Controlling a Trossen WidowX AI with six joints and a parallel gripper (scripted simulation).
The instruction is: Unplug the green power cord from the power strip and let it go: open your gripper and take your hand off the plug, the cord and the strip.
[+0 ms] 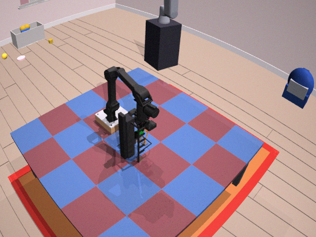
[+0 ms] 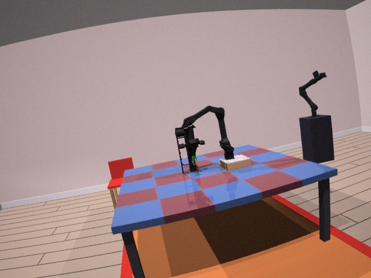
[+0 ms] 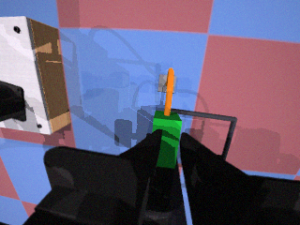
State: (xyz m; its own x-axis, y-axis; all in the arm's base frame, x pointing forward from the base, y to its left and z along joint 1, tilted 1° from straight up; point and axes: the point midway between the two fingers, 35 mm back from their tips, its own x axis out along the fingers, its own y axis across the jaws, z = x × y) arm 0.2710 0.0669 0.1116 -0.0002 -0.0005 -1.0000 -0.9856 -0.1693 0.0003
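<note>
My gripper tip is now 3 cm to the left of the green plug and 1 cm above it. The rest, counted from my gripper tip: thin black rack (10 cm ahead, 8 cm to the right, 1 cm above); black power strip (11 cm to the right, 2 cm ahead, 1 cm above).
</note>
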